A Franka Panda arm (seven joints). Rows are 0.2 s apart.
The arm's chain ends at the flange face. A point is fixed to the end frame.
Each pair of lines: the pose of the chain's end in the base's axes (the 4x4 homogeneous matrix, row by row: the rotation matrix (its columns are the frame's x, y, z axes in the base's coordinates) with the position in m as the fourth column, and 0 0 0 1 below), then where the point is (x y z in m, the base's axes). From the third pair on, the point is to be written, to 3 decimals.
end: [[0.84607 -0.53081 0.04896 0.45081], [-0.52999 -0.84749 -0.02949 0.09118], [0.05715 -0.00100 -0.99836 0.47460], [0 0 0 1]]
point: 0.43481 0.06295 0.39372
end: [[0.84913 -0.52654 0.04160 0.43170], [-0.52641 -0.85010 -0.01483 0.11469], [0.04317 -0.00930 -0.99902 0.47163], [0 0 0 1]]
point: 0.41523 0.08755 0.39047
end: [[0.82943 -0.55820 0.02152 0.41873], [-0.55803 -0.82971 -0.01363 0.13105], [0.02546 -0.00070 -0.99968 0.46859], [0 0 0 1]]
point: 0.400 0.105 0.388
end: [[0.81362 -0.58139 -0.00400 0.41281], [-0.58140 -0.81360 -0.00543 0.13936], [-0.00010 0.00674 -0.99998 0.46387], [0 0 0 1]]
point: 0.391 0.114 0.383
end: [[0.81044 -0.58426 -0.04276 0.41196], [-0.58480 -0.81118 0.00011 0.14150], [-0.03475 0.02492 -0.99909 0.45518], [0 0 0 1]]
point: 0.387 0.117 0.375
